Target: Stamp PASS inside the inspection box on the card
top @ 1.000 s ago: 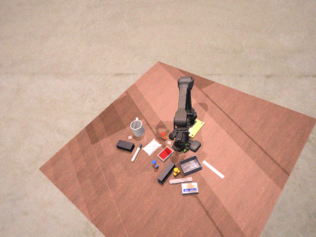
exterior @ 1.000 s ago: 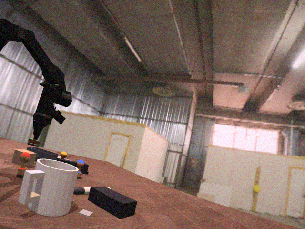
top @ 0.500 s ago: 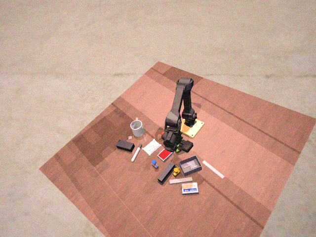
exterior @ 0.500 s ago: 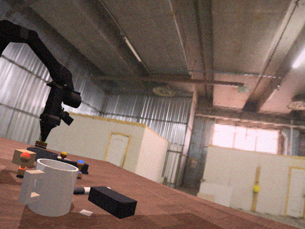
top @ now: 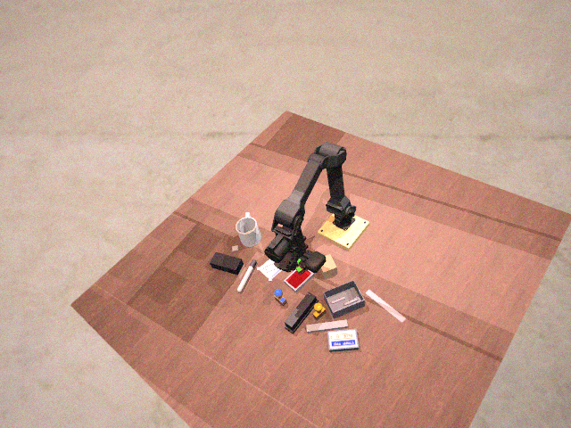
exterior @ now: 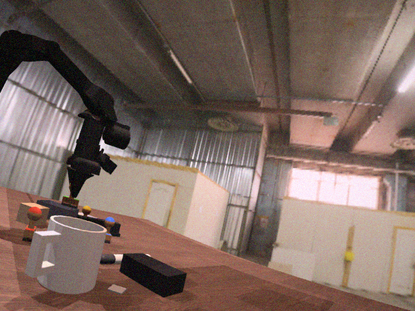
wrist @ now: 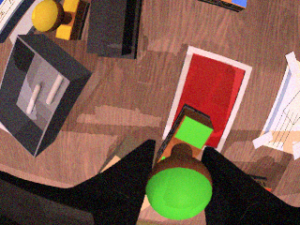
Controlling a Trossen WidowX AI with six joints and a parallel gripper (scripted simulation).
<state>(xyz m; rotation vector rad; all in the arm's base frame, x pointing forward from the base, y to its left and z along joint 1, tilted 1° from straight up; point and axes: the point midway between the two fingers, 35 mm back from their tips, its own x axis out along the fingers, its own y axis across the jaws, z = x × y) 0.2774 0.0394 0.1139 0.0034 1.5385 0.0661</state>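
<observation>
Right now the red ink pad is 1 cm ahead of my gripper tip, 2 cm to the right of it and 9 cm below it. Round my gripper tip: green-knobbed stamp (1 cm below); then tan cube (8 cm behind, 3 cm to the left, 7 cm below); then blue-knobbed stamp (11 cm ahead, 2 cm to the right, 8 cm below).
</observation>
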